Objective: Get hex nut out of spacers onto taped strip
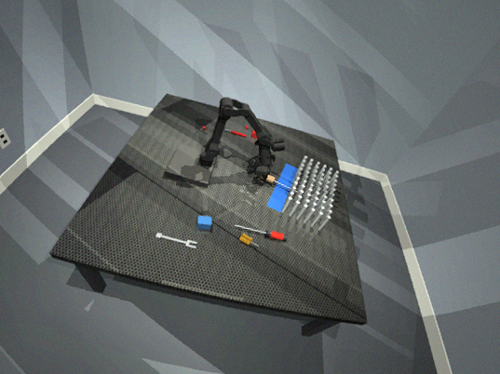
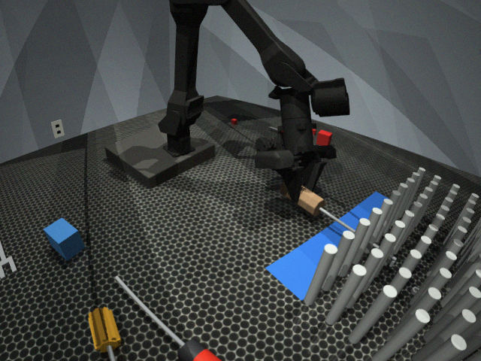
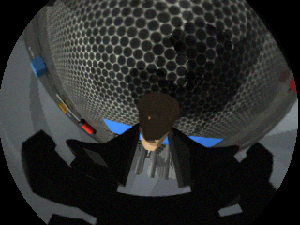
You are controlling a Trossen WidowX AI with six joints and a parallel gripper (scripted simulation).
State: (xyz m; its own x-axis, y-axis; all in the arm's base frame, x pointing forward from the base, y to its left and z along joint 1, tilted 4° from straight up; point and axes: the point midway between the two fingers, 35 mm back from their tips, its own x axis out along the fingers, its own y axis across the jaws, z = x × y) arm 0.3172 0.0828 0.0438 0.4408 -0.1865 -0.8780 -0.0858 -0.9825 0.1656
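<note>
My gripper tip is 110 mm short of the blue taped strip, 30 mm to the right of it and 30 mm above it. From my gripper tip the other things lie so: yellow-handled tool (20 mm ahead, 400 mm to the right, 20 mm below); hex nut (270 mm ahead, 20 mm to the right, 30 mm below); blue cube (180 mm behind, 410 mm to the right, 10 mm below).
</note>
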